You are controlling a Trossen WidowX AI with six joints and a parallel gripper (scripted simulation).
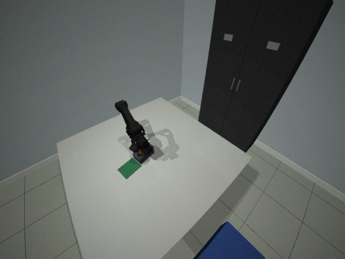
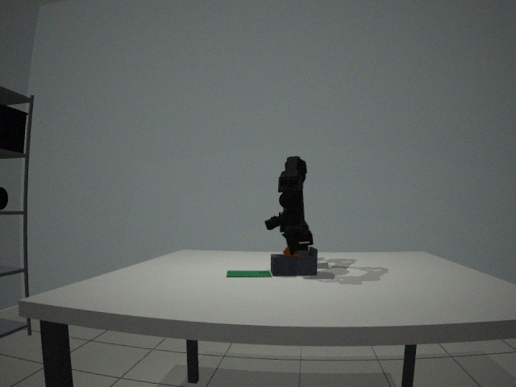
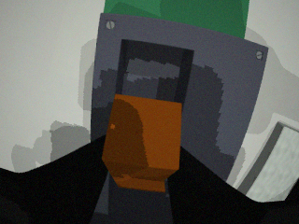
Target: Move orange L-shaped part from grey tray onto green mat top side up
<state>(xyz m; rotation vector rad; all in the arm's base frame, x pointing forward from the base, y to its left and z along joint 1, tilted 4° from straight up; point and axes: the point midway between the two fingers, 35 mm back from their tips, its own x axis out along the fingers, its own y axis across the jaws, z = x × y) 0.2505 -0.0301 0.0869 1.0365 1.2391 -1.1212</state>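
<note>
The orange L-shaped part lies 20 mm behind my gripper tip, 30 mm to the left of it and 30 mm below it. The rest, counted from my gripper tip: green mat (10 mm ahead, 150 mm to the right, 80 mm below).
</note>
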